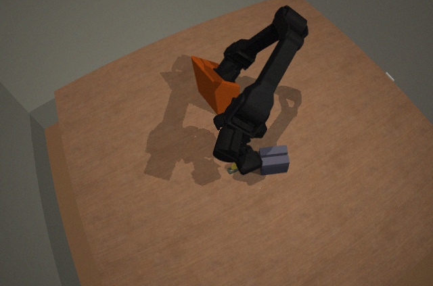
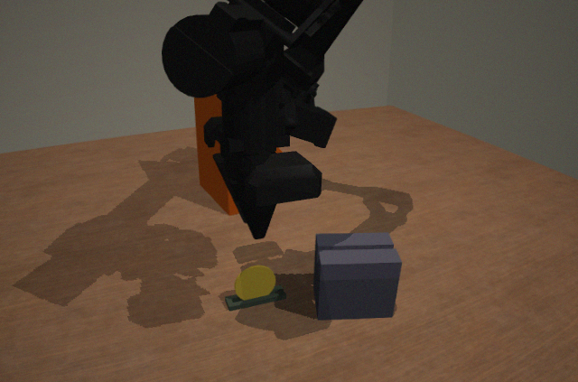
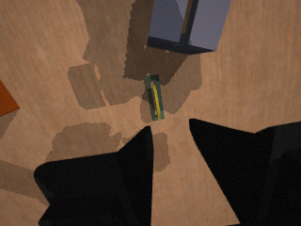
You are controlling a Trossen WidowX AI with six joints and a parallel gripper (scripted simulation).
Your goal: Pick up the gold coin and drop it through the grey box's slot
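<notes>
Now: gripper tip 70 mm above the coin.
</notes>
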